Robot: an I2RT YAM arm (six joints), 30 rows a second.
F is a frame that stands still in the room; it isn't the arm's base.
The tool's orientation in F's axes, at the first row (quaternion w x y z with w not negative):
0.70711 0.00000 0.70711 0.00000
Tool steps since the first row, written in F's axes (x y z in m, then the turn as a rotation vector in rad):
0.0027 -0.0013 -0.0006 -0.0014 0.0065 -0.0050
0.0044 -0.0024 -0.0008 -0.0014 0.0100 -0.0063
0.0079 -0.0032 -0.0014 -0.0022 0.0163 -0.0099
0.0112 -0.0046 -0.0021 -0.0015 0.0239 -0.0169
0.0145 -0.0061 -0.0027 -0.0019 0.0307 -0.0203
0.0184 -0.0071 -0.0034 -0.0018 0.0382 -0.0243
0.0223 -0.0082 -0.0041 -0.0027 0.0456 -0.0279
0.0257 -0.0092 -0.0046 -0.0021 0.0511 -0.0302
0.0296 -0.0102 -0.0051 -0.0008 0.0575 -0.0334
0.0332 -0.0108 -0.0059 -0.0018 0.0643 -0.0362
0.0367 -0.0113 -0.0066 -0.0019 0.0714 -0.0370
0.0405 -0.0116 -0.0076 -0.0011 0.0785 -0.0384
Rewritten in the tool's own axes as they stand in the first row. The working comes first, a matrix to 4 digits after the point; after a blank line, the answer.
The tool's axes in the first row as the columns of a matrix, in F's axes (used below as rounded here):
0.0000 0.0000 1.0000
0.0000 1.0000 0.0000
-1.0000 0.0000 0.0000

0.0006 -0.0013 0.0027 0.0050 0.0065 -0.0014
0.0008 -0.0024 0.0044 0.0063 0.0100 -0.0014
0.0014 -0.0032 0.0079 0.0099 0.0163 -0.0022
0.0021 -0.0046 0.0112 0.0169 0.0239 -0.0015
0.0027 -0.0061 0.0145 0.0203 0.0307 -0.0019
0.0034 -0.0071 0.0184 0.0243 0.0382 -0.0018
0.0041 -0.0082 0.0223 0.0279 0.0456 -0.0027
0.0046 -0.0092 0.0257 0.0302 0.0511 -0.0021
0.0051 -0.0102 0.0296 0.0334 0.0575 -0.0008
0.0059 -0.0108 0.0332 0.0362 0.0643 -0.0018
0.0066 -0.0113 0.0367 0.0370 0.0714 -0.0019
0.0076 -0.0116 0.0405 0.0384 0.0785 -0.0011

